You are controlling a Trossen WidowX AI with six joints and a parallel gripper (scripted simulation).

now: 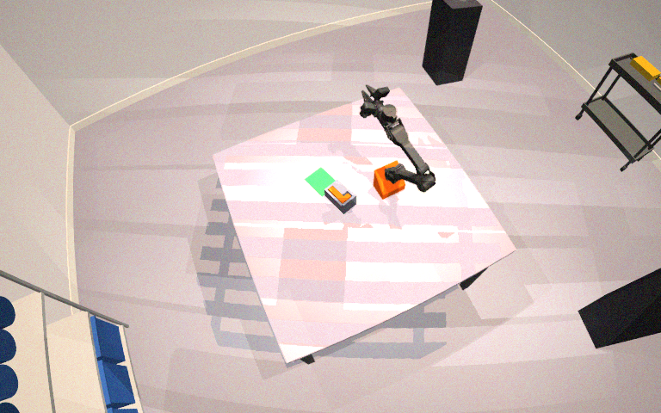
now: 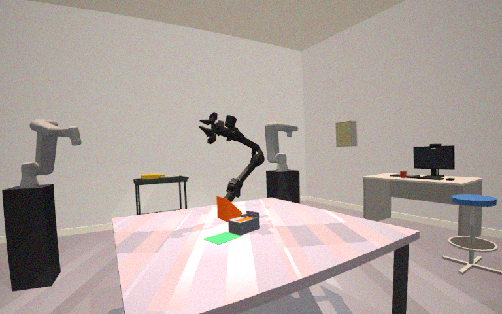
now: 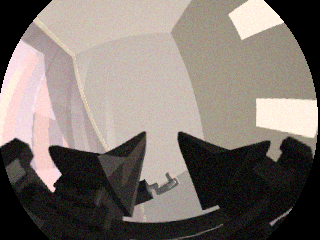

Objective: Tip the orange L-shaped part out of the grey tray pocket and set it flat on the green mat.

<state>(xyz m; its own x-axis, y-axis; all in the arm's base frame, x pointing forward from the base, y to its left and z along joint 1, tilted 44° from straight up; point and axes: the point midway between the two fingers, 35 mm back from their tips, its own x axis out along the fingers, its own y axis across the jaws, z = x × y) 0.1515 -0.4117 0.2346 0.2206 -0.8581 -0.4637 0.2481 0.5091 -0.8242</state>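
The orange L-shaped part is 54 cm below my gripper tip, 19 cm to the left of it and 18 cm ahead of it. Also, from my gripper tip: green mat 60 cm below, 25 cm ahead, 4 cm to the left.
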